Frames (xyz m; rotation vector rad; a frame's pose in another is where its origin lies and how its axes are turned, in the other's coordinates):
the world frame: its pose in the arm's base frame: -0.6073 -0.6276 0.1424 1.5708 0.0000 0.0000
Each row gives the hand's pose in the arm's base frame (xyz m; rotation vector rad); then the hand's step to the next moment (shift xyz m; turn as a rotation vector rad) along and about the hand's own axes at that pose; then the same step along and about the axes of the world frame.
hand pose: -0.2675 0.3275 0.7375 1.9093 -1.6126 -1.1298
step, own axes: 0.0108 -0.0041 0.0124 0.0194 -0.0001 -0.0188
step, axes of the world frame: -0.0070 -0.0139 0.0067 0.0149 0.0049 0.0220
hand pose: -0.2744 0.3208 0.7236 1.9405 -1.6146 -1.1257
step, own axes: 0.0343 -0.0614 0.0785 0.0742 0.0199 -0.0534
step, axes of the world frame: -0.0201 -0.1035 -0.0001 0.0298 0.0219 0.0859
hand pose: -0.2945 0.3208 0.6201 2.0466 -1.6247 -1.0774
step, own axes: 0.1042 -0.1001 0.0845 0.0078 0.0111 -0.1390
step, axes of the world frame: 0.0164 -0.1592 0.0491 0.0925 0.0972 0.0389
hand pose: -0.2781 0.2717 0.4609 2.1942 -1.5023 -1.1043
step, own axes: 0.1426 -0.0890 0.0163 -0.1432 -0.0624 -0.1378
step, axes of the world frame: 0.0742 -0.1263 0.0841 0.1152 0.1193 -0.1260
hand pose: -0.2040 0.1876 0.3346 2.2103 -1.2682 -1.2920
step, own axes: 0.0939 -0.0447 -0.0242 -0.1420 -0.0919 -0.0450
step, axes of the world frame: 0.0640 -0.0664 0.0537 0.0564 0.0487 -0.1584
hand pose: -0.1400 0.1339 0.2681 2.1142 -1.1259 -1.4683
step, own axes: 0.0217 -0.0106 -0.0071 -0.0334 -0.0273 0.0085
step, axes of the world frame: 0.0142 -0.0177 0.0109 -0.0015 -0.0001 -0.0439
